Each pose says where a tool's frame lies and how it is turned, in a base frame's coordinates. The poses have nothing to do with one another.
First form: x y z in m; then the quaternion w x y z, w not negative.
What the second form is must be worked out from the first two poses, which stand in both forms.
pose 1, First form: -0.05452 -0.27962 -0.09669 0.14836 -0.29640 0.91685 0.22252
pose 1, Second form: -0.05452 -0.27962 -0.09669 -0.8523 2.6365 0.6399
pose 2, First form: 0.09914 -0.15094 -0.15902 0.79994 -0.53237 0.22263 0.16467
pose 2, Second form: 0.09914 -0.15094 -0.15902 -1.1420 0.4776 0.3532
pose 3, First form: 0.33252 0.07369 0.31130 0.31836 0.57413 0.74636 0.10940
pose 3, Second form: 0.33252 0.07369 0.31130 1.5102 1.9633 0.2878
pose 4, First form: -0.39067 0.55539 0.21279 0.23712 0.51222 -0.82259 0.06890
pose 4, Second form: -0.39067 0.55539 0.21279 1.4040 -2.2547 0.1889
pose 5, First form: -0.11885 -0.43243 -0.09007 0.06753 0.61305 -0.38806 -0.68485
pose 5, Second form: -0.11885 -0.43243 -0.09007 1.8473 -1.1693 -2.0637
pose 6, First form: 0.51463 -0.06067 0.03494 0.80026 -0.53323 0.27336 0.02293
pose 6, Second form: 0.51463 -0.06067 0.03494 -1.1437 0.5863 0.0492
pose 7, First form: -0.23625 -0.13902 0.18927 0.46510 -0.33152 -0.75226 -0.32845
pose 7, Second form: -0.23625 -0.13902 0.18927 -0.8142 -1.8475 -0.8066
